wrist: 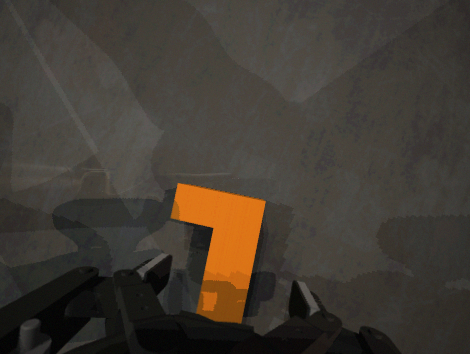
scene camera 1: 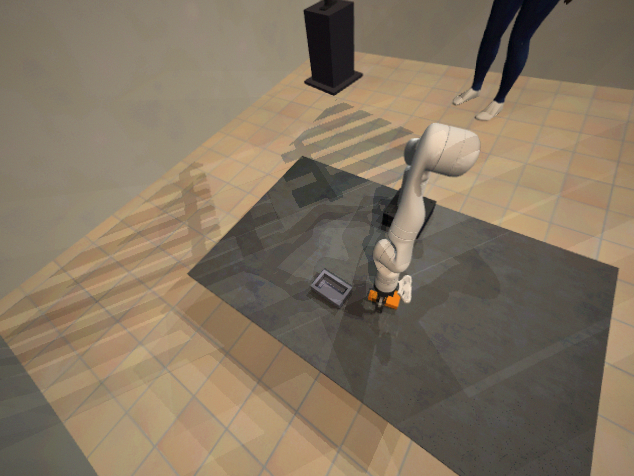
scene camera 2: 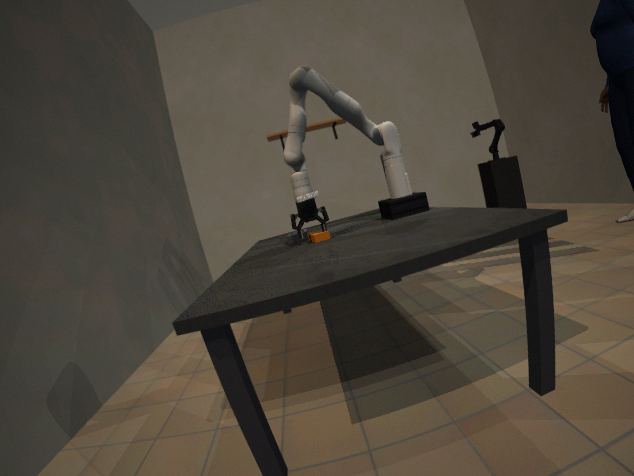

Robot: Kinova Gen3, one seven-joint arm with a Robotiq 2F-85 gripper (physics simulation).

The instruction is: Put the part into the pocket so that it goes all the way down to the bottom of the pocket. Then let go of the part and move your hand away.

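Frame: origin at the arm's base, x left, y back, z up, level; centimetres.
Where they show: gripper, between the fingertips: [wrist: 229, 281] [scene camera 1: 382, 298] [scene camera 2: 313, 236]; arm's base, origin of its link: [scene camera 2: 401, 196].
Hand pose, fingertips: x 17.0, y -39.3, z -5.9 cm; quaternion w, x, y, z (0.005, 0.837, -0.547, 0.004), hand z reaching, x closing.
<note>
Each offset is from my fingertips to the top centre of the thing. Level surfaces: height alone.
The orange L-shaped part {dy +1.7, dx -0.2, dz +1.0 cm} [scene camera 1: 392, 300] [scene camera 2: 320, 236] [wrist: 235, 240] lies flat on the dark table. The grey block with the pocket {dy -9.8, dx -17.2, dz +1.6 cm} [scene camera 1: 327, 295] [scene camera 2: 292, 237] stands on the table, to the left of the part in scene camera 1; it does not show in the wrist view. No part shows in its pocket. My gripper [scene camera 1: 380, 306] [scene camera 2: 312, 233] [wrist: 229, 281] is open and empty, low over the part. In the wrist view its fingers stand apart on either side of the long leg of the L; the near end of that leg is hidden by the gripper body.
The arm's black base [scene camera 1: 428, 211] [scene camera 2: 403, 205] stands on the table {dz -2.0 cm} [scene camera 1: 537, 307] [scene camera 2: 435, 240] behind the part. A dark pedestal [scene camera 1: 331, 48] [scene camera 2: 503, 181] and a standing person [scene camera 1: 514, 48] [scene camera 2: 617, 66] are away from the table. A wooden shelf [scene camera 2: 322, 124] is on the back wall.
</note>
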